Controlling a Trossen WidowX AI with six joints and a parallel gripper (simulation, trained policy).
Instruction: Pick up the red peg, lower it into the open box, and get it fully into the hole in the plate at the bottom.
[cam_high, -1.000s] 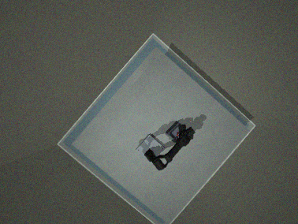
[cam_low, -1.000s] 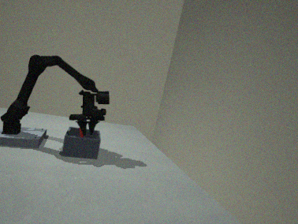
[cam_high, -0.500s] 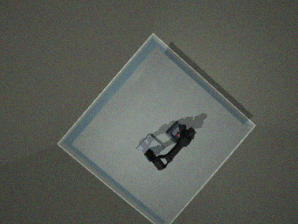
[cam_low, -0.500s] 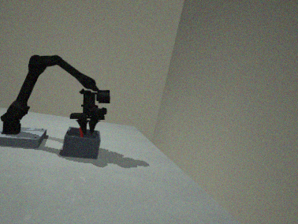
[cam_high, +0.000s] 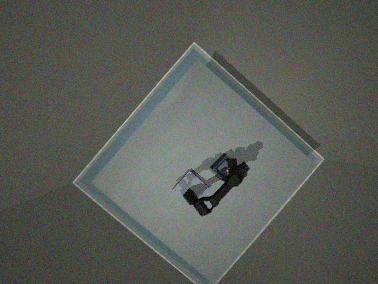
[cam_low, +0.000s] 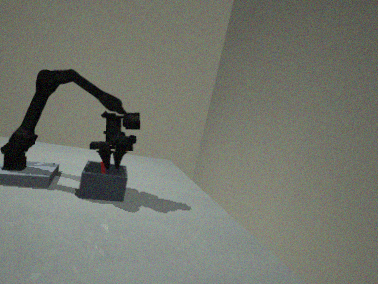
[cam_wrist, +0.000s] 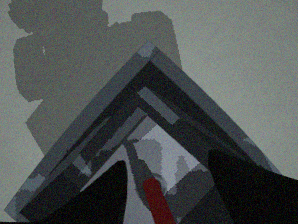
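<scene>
The red peg is 30 mm behind my gripper tip, 40 mm to the left of it and 30 mm below it. From my gripper tip the other things lie so: grey box (20 mm behind, 30 mm to the left, 80 mm below).
</scene>
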